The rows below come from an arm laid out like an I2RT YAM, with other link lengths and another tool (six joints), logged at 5 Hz.
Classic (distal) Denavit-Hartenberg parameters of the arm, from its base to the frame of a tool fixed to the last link. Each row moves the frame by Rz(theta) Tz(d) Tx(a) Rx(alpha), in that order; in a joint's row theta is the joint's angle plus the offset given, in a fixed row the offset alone. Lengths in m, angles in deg.
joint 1: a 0.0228; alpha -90; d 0.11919; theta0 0
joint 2: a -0.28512; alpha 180; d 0; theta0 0
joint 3: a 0.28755; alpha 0; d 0; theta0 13.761
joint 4: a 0.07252; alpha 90; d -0.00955; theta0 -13.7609
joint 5: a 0; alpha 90; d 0.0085; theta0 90
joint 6: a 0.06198; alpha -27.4; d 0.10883; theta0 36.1
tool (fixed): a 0; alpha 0; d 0.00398; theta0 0
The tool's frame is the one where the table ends.
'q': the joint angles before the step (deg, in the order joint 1, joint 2, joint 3, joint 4, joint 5, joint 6). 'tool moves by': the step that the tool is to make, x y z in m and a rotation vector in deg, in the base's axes. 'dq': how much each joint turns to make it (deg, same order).
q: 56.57 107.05 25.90 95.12 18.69 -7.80
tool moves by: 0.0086 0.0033 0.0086 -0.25 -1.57 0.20
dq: -1.07 -0.26 1.57 -0.81 -1.59 -1.13
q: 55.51 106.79 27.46 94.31 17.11 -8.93
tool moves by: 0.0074 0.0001 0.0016 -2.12 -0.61 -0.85
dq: -0.85 0.01 1.19 -2.07 -0.43 -1.73
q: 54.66 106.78 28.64 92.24 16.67 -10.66
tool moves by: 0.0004 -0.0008 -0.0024 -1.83 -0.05 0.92
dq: -0.43 -0.25 -0.40 -1.09 -1.57 -0.79
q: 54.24 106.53 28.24 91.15 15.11 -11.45
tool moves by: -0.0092 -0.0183 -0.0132 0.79 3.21 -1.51
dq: -0.24 -1.15 -3.90 0.72 1.87 2.85
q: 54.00 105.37 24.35 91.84 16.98 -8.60
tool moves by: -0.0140 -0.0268 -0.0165 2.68 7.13 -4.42
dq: 0.03 -4.09 -4.71 -3.78 5.51 7.00
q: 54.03 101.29 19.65 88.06 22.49 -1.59
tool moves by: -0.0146 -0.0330 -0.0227 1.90 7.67 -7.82
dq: -0.23 -3.47 -4.18 -5.72 8.00 7.68
